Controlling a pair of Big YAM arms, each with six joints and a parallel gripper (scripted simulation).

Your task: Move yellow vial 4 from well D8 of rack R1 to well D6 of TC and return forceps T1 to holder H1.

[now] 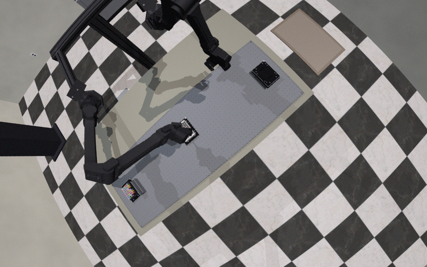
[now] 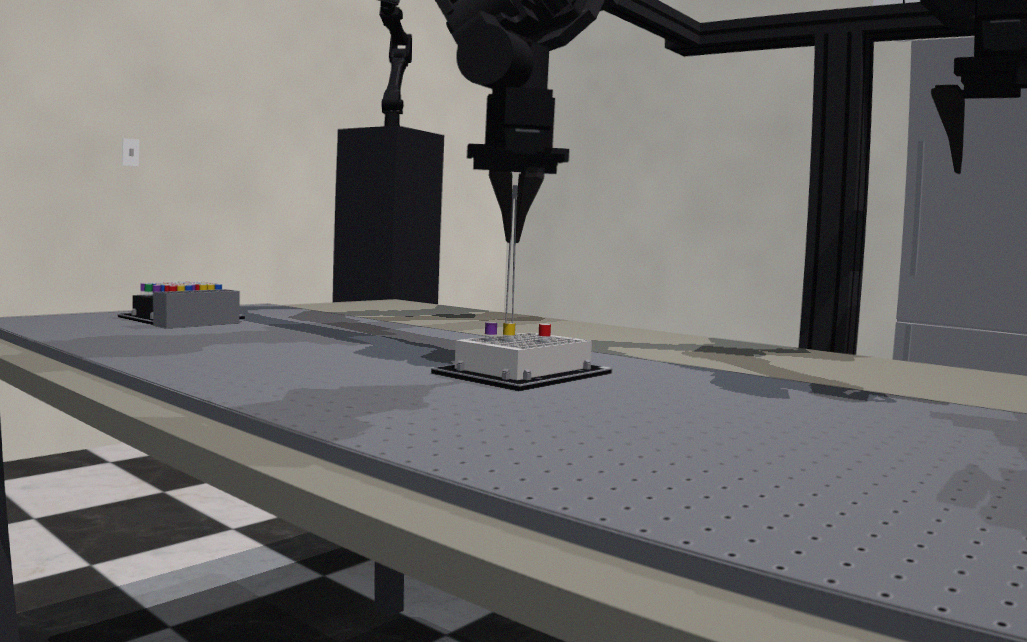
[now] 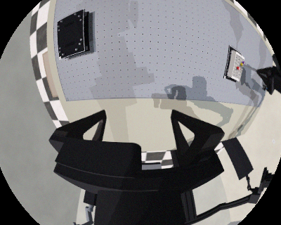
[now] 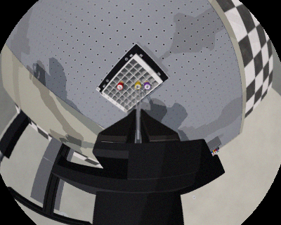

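Right now my right hand is 20 mm past the white tube carrier TC, 10 mm to the right of it and 130 mm above it. The rest, counted from my right hand: grey holder H1 (30 mm behind, 560 mm to the right, 130 mm below).
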